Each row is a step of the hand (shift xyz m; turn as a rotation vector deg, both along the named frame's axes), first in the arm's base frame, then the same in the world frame.
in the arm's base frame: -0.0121 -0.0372 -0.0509 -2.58 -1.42 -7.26
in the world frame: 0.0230 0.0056 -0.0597 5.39 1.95 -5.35
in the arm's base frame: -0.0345 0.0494 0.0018 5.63 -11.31 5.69
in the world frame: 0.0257 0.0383 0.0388 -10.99 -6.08 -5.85
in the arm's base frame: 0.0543 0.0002 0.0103 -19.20 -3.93 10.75
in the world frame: -0.0095 -0.0533 0.0113 -10.84 19.54 0.49
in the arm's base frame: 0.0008 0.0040 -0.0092 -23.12 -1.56 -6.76
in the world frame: 0.0099 -0.0011 -0.0015 5.24 22.40 -7.31
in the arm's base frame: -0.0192 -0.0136 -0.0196 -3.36 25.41 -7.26
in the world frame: 0.0095 0.0167 -0.0239 19.89 4.80 17.06
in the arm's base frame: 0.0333 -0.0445 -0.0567 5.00 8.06 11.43
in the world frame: 0.0231 -0.0405 -0.0642 -5.35 -3.55 13.39
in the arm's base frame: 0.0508 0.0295 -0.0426 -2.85 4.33 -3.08
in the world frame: 0.0509 -0.0512 0.0071 4.98 2.95 1.69
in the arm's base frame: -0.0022 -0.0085 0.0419 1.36 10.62 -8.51
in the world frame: -0.0398 0.0045 0.0151 12.87 -1.12 4.48
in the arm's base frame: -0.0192 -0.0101 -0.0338 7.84 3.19 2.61
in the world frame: 0.0233 0.0159 -0.0285 -0.61 -7.37 4.88
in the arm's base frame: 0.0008 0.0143 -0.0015 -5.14 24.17 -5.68
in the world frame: 0.0090 0.0002 0.0113 17.92 6.59 16.68
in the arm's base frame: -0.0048 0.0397 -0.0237 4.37 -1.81 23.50
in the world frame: 0.0415 0.0062 0.0201 -20.83 -2.84 11.52
